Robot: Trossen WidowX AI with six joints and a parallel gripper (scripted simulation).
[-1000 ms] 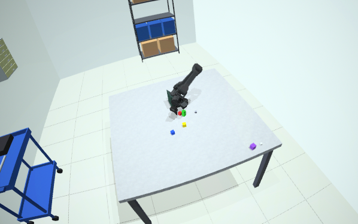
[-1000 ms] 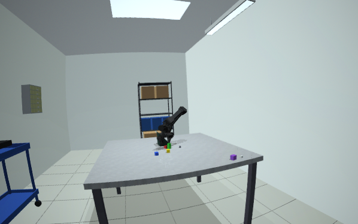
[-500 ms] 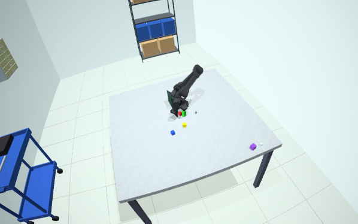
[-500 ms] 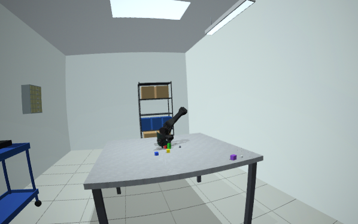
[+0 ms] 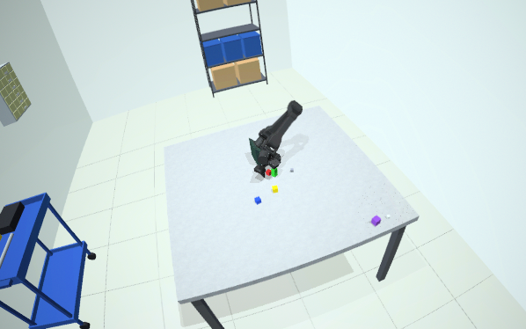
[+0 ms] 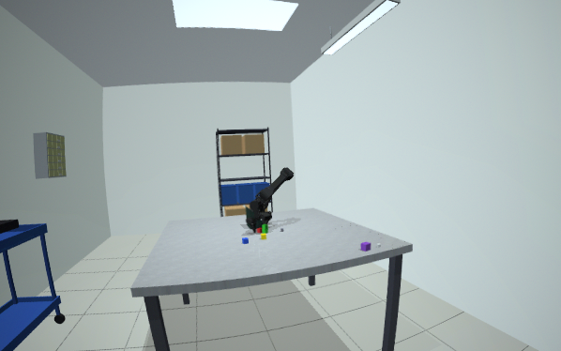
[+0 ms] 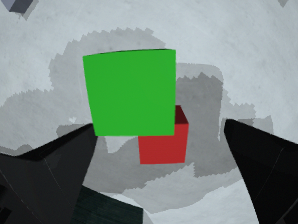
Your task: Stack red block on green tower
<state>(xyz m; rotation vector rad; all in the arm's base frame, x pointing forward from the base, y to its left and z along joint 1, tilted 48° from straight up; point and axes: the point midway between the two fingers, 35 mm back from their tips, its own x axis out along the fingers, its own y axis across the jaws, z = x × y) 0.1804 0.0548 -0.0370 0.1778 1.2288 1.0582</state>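
My gripper tip is 1 cm below the red block. The rest, counted from my gripper tip: yellow block 15 cm ahead, 1 cm to the right, 1 cm above; then blue block 20 cm ahead, 12 cm to the right, 1 cm above; then purple block 59 cm ahead, 40 cm to the left, 1 cm above.
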